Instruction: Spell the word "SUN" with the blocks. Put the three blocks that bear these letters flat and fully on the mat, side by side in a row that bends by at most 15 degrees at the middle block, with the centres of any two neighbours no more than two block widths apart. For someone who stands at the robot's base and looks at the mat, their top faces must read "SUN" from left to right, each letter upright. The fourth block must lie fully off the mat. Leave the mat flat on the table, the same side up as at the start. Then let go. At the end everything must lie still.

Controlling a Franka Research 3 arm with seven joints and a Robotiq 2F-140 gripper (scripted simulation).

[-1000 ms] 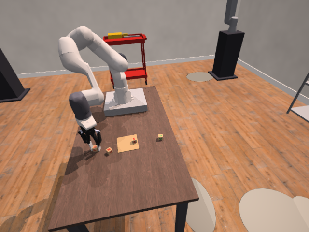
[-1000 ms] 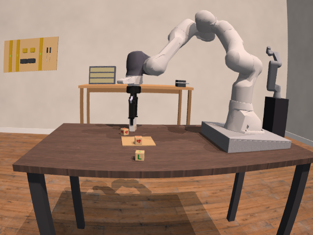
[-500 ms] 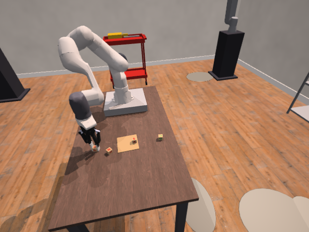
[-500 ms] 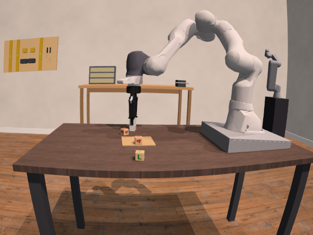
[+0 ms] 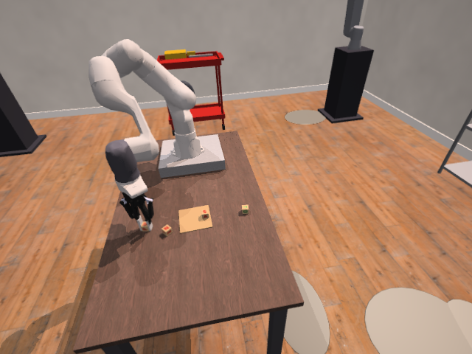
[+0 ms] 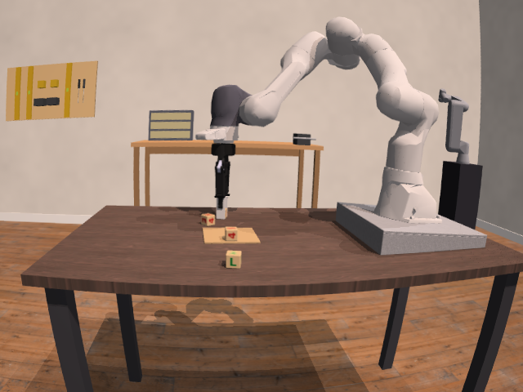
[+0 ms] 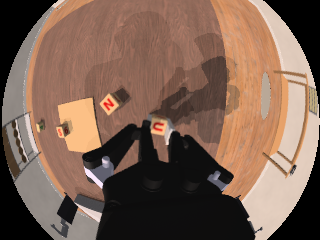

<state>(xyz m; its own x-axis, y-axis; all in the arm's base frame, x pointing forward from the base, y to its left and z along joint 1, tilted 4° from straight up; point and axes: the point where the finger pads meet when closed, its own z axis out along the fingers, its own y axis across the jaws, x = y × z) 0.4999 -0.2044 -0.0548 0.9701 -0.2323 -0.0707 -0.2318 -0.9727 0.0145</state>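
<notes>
The mat is 210 mm to the left of my hand, 30 mm below it and 10 mm behind it. Round my hand: S block (260 mm to the left, 10 mm below, 10 mm behind); N block (90 mm to the left, 40 mm ahead, 20 mm below); U block (20 mm below).
</notes>
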